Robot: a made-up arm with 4 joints.
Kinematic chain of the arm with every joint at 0, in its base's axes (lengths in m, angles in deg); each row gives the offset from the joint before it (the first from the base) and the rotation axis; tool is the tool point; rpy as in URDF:
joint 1: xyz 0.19 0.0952 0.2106 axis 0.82 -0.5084 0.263
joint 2: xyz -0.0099 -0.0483 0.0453 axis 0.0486 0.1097 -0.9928
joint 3: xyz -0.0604 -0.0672 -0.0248 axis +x
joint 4: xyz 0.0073 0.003 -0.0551 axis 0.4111 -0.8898 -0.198
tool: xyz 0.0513 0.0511 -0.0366 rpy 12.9 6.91 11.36
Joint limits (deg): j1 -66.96..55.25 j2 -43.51..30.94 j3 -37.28..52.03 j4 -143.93..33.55
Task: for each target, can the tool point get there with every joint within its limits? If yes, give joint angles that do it. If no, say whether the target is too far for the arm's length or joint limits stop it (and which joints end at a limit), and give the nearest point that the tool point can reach.
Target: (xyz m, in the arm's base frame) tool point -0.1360 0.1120 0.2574
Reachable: no: too far | nearest point -0.0009 0.0599 0.2749 | short by 0.146 m
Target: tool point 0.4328 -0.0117 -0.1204
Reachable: no: too far | nearest point 0.3114 0.0095 0.0385 | short by 0.201 m
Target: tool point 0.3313 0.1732 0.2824
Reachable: no: joint limits stop it (at a limit: joint 1, joint 3, joint 4) | nearest point 0.2096 0.0940 0.2580 | short by 0.147 m
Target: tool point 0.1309 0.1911 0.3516
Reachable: no: joint limits stop it (at a limit: joint 1, joint 2, joint 3, joint 4) | nearest point 0.0367 0.1381 0.3316 | short by 0.110 m
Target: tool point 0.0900 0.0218 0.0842
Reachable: yes | joints 24.07 -2.37 16.35 -114.83
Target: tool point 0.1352 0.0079 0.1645
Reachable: yes | joints -26.14 17.54 -6.23 -8.39
